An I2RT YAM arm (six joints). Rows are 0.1 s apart.
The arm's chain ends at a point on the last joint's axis. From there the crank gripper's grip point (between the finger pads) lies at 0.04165 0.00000 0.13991 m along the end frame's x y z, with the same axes.
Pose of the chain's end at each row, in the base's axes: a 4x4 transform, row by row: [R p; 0 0 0 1], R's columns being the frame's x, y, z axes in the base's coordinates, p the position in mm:
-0.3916 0.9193 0.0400 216.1; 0.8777 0.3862 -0.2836 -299.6; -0.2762 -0.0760 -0.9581 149.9; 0 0 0 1
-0.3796 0.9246 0.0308 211.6; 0.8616 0.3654 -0.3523 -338.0; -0.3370 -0.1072 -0.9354 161.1; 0 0 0 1
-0.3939 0.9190 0.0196 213.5; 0.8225 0.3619 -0.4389 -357.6; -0.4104 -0.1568 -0.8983 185.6; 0 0 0 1
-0.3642 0.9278 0.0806 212.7; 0.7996 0.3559 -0.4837 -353.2; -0.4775 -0.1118 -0.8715 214.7; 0 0 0 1
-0.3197 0.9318 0.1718 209.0; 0.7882 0.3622 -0.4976 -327.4; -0.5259 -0.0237 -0.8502 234.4; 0 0 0 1
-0.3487 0.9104 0.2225 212.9; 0.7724 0.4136 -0.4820 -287.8; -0.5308 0.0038 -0.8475 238.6; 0 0 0 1
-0.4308 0.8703 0.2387 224.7; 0.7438 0.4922 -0.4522 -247.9; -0.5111 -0.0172 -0.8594 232.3; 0 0 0 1
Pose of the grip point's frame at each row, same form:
-0.3916 0.9193 0.0400 205.4; 0.8777 0.3862 -0.2836 -302.7; -0.2762 -0.0760 -0.9581 4.3; 0 0 0 1
-0.3796 0.9246 0.0308 200.1; 0.8616 0.3654 -0.3523 -351.4; -0.3370 -0.1072 -0.9354 16.2; 0 0 0 1
-0.3939 0.9190 0.0196 199.8; 0.8225 0.3619 -0.4389 -384.7; -0.4104 -0.1568 -0.8983 42.8; 0 0 0 1
-0.3642 0.9278 0.0806 208.8; 0.7996 0.3559 -0.4837 -387.6; -0.4775 -0.1118 -0.8715 72.9; 0 0 0 1
-0.3197 0.9318 0.1718 219.7; 0.7882 0.3622 -0.4976 -364.2; -0.5259 -0.0237 -0.8502 93.5; 0 0 0 1
-0.3487 0.9104 0.2225 229.5; 0.7724 0.4136 -0.4820 -323.1; -0.5308 0.0038 -0.8475 97.9; 0 0 0 1
-0.4308 0.8703 0.2387 240.2; 0.7438 0.4922 -0.4522 -280.2; -0.5111 -0.0172 -0.8594 90.8; 0 0 0 1

